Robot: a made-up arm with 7 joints.
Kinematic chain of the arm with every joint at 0, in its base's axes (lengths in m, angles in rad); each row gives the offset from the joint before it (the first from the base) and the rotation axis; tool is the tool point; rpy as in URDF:
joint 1: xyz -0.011 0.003 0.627 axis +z
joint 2: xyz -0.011 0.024 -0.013 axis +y
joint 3: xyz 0 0.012 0.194 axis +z
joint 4: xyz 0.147 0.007 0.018 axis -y
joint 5: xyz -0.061 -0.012 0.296 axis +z
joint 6: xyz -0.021 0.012 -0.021 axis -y
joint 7: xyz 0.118 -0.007 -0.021 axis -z
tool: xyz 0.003 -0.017 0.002 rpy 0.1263 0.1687 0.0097
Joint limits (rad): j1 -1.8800..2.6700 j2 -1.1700..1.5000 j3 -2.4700..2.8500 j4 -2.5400..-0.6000 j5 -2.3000..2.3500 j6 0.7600..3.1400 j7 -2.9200..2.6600
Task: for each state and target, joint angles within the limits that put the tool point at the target. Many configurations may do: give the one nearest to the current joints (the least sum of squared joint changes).
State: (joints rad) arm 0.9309 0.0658 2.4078 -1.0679 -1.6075 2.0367 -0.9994
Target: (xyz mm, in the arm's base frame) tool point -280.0 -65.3 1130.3
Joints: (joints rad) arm 0.8454 0.6380 2.6358 -1.4249 -1.8559 2.7754 -1.0077
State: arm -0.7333 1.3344 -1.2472 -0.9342 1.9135 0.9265 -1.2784
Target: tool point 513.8 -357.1 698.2
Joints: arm -0.2116 1.1196 -1.0397 -0.6601 1.9807 1.3405 -1.3388
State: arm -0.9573 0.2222 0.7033 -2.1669 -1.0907 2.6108 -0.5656
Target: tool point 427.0 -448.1 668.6
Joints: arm -1.3729 0.5088 0.4703 -1.6636 -0.8708 2.4043 -0.6025
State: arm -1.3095 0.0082 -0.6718 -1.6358 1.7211 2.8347 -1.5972
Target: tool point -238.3 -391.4 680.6
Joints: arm -1.2427 0.1560 -0.5919 -1.9476 1.8835 2.9080 -1.5794
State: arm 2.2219 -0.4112 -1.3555 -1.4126 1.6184 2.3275 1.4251
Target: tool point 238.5 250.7 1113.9
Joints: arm 2.3232 -0.3166 -0.9821 -0.9882 1.5227 2.1840 1.4443
